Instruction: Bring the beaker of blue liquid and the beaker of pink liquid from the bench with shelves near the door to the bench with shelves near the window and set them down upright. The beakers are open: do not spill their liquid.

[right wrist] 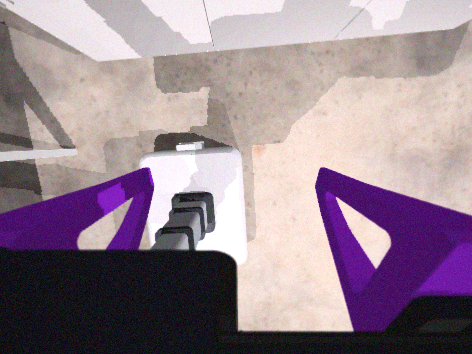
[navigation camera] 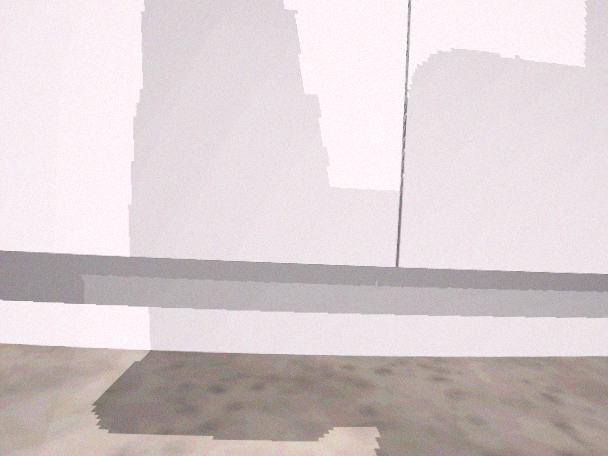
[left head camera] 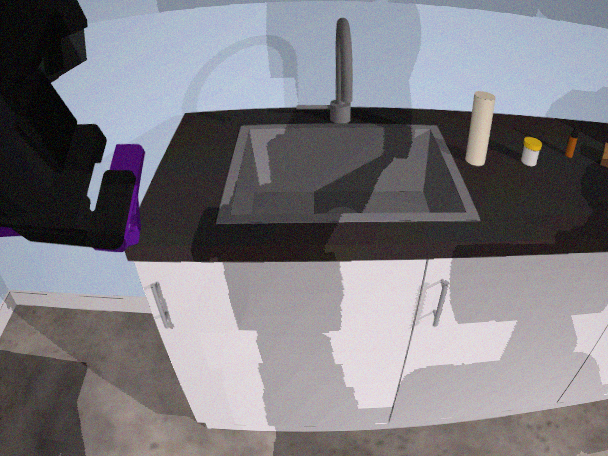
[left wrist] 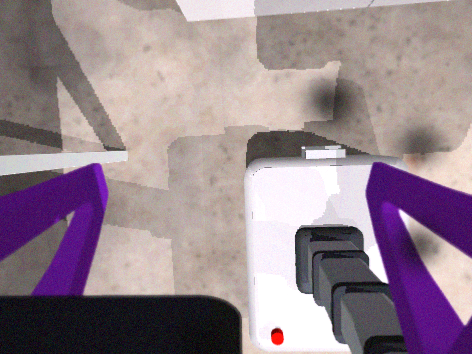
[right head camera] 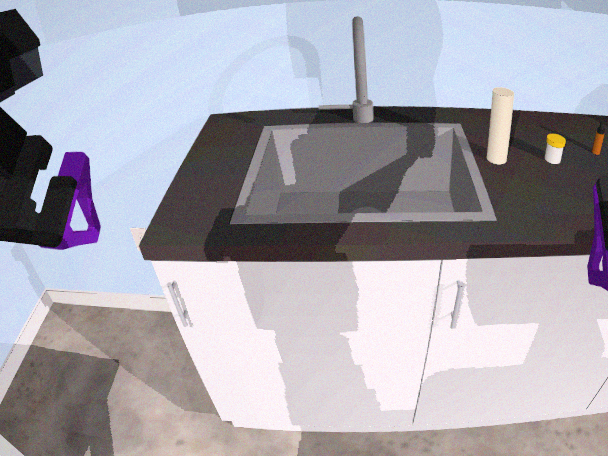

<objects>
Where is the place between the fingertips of my left gripper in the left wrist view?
236,177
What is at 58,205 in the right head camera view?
My left gripper.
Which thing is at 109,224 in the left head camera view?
My left gripper.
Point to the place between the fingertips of my right gripper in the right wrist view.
At 234,176
</objects>
